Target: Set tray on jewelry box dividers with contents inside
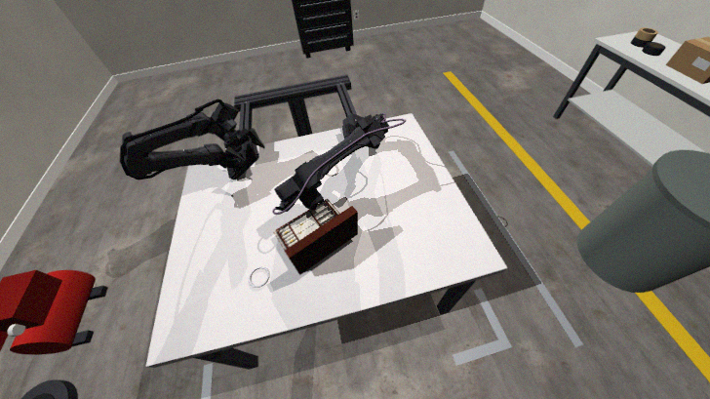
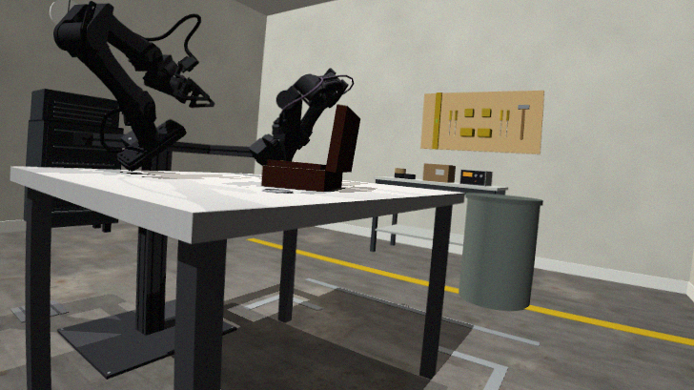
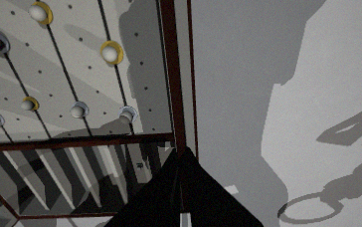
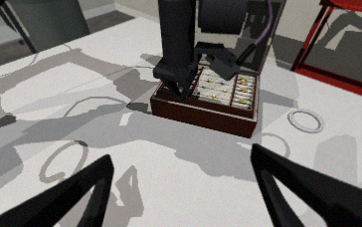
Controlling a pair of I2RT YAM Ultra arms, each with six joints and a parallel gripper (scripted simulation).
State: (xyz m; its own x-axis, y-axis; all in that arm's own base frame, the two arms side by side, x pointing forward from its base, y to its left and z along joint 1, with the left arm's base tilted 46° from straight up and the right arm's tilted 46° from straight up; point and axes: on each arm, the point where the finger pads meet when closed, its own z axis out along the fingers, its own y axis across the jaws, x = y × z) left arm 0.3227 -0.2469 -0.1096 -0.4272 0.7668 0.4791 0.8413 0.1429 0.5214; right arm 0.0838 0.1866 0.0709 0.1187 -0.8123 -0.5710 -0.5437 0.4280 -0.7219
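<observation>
Now: the dark red jewelry box 110 mm ahead of my left hand, 10 mm to the right of it and 40 mm above it. Also, from my left hand: tray (90 mm ahead, 20 mm to the right, 20 mm below).
</observation>
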